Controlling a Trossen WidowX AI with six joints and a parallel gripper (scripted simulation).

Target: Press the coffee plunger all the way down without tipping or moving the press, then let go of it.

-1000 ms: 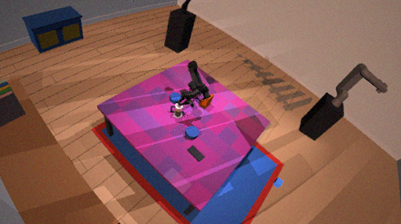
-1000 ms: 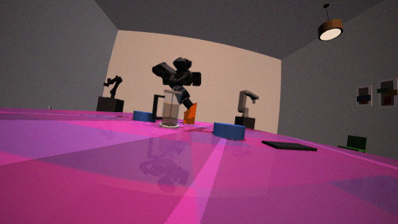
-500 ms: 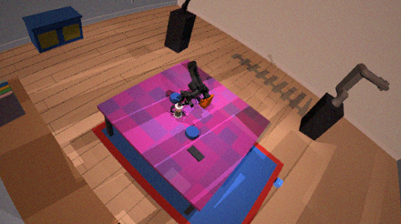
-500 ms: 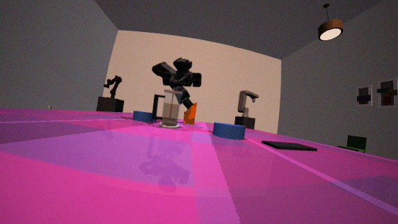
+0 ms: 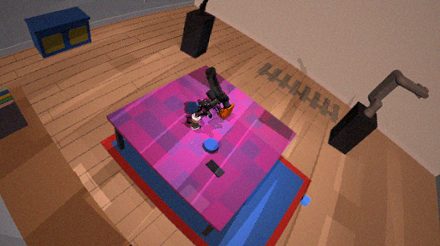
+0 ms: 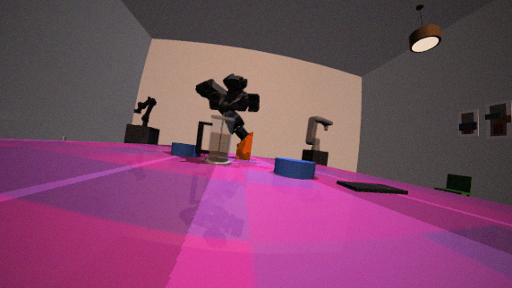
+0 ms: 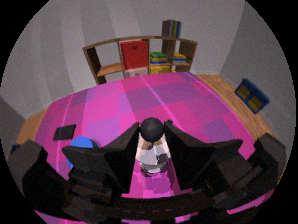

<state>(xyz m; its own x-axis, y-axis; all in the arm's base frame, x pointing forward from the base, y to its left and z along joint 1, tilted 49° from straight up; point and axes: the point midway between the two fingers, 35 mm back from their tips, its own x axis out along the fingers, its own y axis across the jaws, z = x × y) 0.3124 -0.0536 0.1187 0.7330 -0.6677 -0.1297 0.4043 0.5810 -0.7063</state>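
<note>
My gripper tip is 90 mm above the coffee press, 10 mm to the left of it and 10 mm past it. From my gripper tip the other things lie so: flat black slab 370 mm to the left, 210 mm ahead, 180 mm below.
</note>
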